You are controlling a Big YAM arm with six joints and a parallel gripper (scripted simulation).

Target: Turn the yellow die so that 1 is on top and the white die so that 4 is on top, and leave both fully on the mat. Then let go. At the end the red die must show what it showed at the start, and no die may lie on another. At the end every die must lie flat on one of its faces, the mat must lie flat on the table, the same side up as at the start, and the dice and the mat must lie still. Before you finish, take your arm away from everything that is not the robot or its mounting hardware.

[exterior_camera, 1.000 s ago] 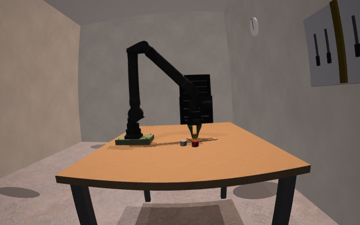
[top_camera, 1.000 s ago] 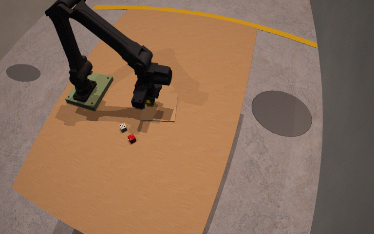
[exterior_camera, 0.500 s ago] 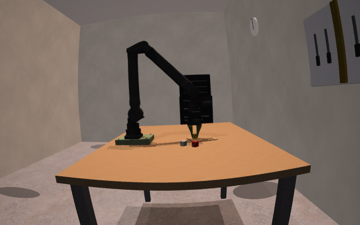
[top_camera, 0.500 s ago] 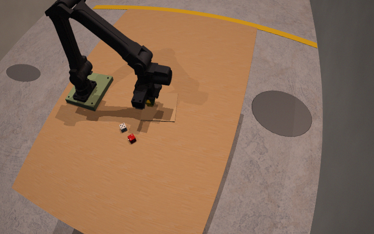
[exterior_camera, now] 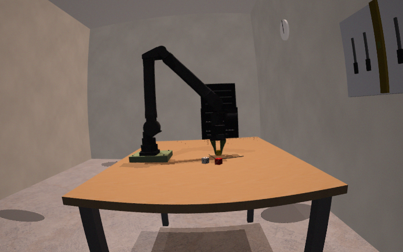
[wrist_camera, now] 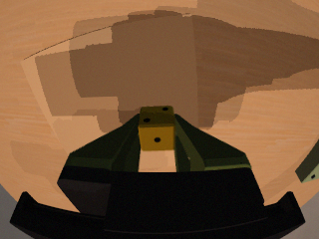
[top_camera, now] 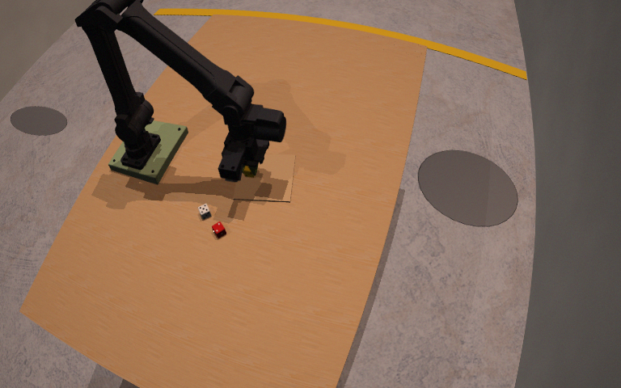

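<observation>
Right now my hand is right at the yellow die. The rest, counted from my hand: tan mat (4 cm ahead, 2 cm below); red die (18 cm to the right, 1 cm behind); white die (14 cm to the right, 6 cm behind).
</observation>
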